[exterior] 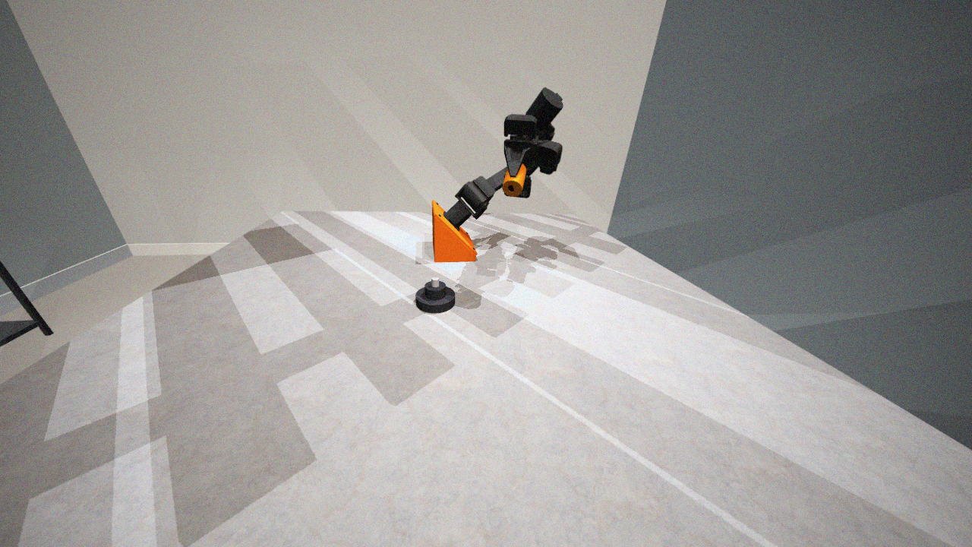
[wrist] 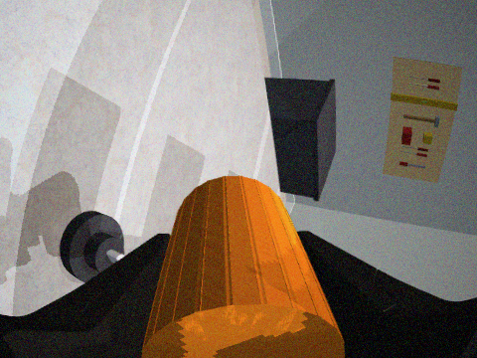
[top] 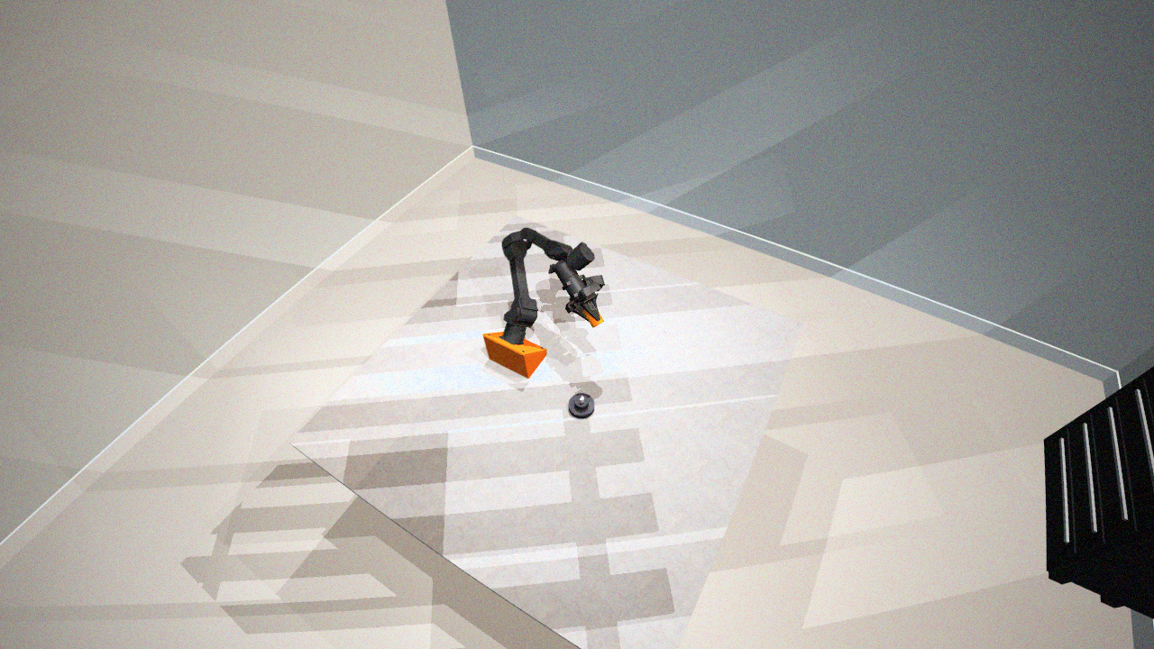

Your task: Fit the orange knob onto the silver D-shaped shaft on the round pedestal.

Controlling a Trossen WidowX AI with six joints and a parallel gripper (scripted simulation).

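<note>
Now: the orange knob 30 mm behind my gripper tip, 20 mm above it and 10 mm to the left of it. From my gripper tip the other things lie so: round dark pedestal 220 mm below, 150 mm to the right, 50 mm ahead.
</note>
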